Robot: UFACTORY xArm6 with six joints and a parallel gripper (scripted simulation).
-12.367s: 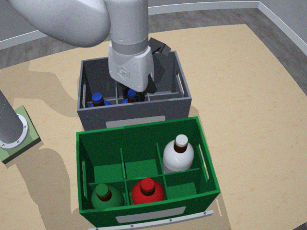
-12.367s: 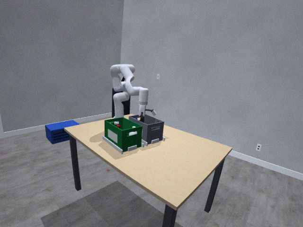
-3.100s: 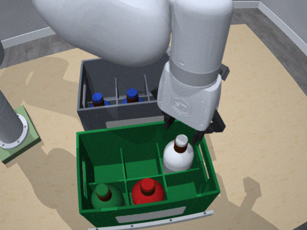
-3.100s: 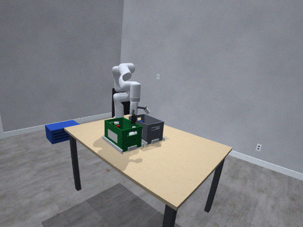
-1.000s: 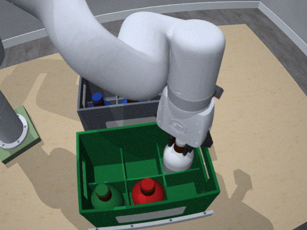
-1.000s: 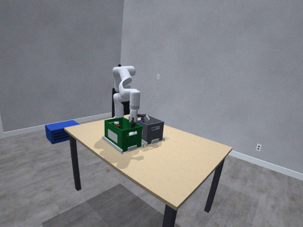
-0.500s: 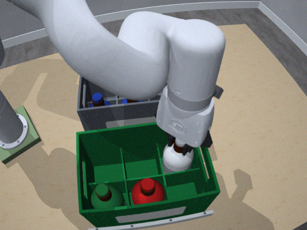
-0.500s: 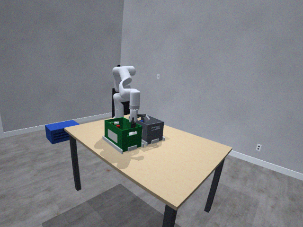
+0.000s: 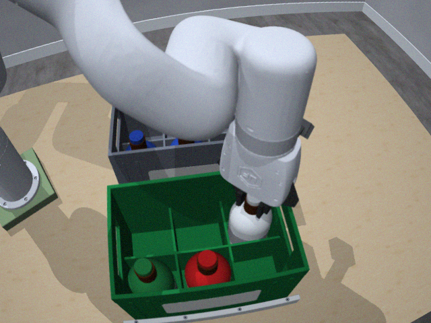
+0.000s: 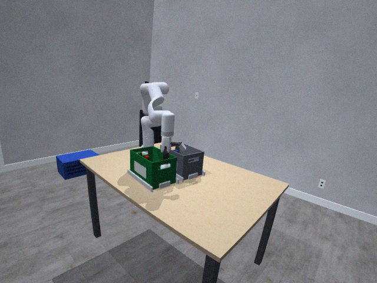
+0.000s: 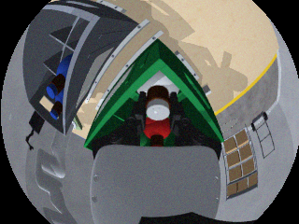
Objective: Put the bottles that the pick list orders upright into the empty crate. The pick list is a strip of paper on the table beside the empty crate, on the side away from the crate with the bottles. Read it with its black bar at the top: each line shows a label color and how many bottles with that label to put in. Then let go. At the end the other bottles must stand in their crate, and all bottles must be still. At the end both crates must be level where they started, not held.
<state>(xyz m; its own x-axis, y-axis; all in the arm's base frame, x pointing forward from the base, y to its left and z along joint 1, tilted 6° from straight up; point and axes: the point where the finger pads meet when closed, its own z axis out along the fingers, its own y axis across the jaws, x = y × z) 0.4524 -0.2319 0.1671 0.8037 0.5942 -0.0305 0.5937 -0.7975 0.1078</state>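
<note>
Right now my hand is 70 mm above the white-label bottle. Round my hand: red-label bottle: 100 mm behind, 70 mm to the right, 70 mm below; then green crate: 90 mm behind, 70 mm below, 30 mm to the right; then green bottle: 190 mm behind, 70 mm below, 60 mm to the right.
</note>
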